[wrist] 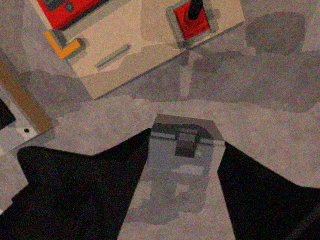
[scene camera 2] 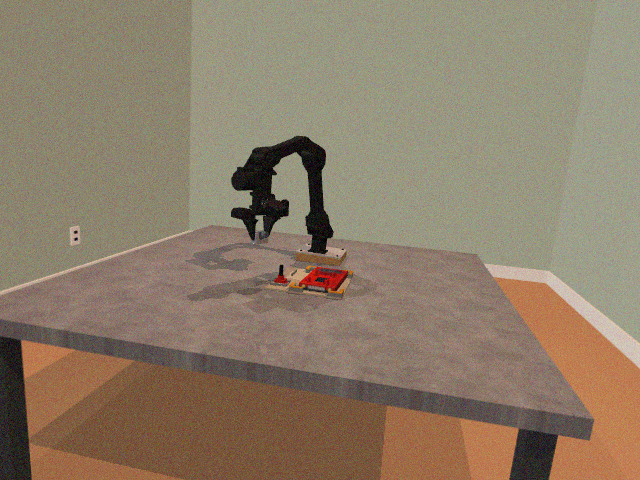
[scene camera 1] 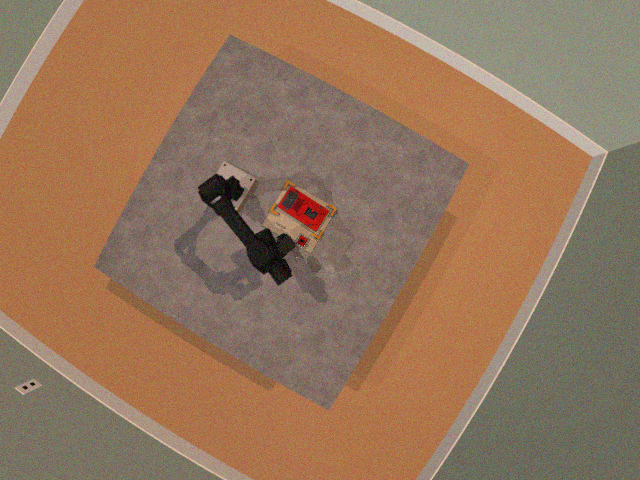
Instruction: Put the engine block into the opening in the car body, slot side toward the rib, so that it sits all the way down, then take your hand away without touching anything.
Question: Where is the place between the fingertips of my gripper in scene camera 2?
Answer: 259, 239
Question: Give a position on a red car body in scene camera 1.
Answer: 295, 203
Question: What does my gripper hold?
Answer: A grey engine block.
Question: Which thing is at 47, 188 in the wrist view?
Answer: My gripper.
